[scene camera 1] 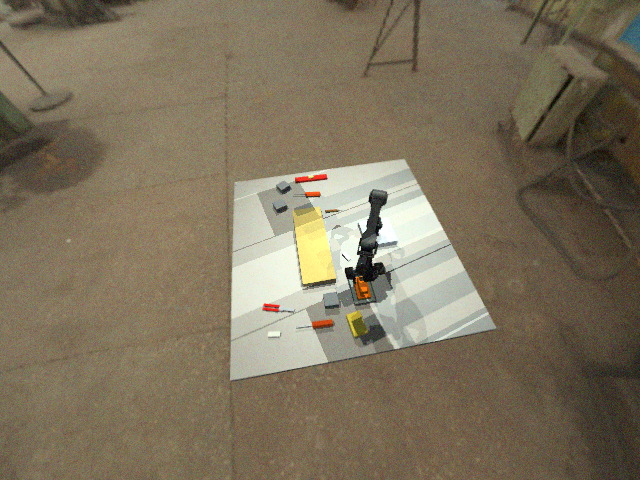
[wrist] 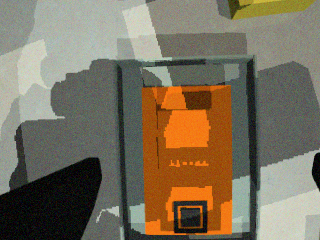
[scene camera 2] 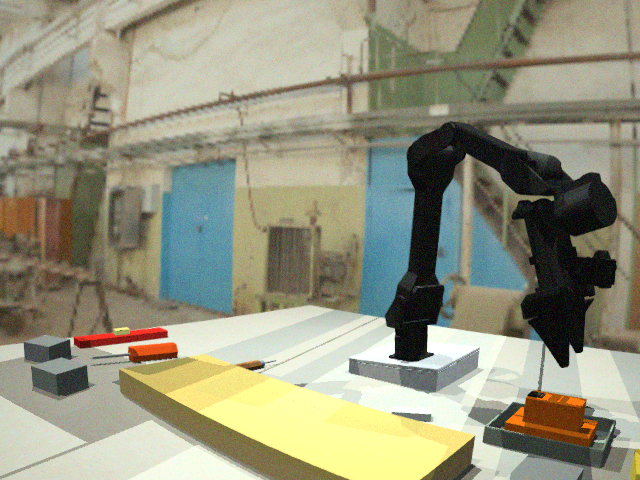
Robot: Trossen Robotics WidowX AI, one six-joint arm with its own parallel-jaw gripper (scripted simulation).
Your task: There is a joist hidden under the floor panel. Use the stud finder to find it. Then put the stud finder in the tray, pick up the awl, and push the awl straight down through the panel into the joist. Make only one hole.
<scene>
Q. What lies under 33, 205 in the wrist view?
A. My gripper.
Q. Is my gripper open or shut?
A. Open.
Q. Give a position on a red level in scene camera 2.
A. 121, 335
</scene>
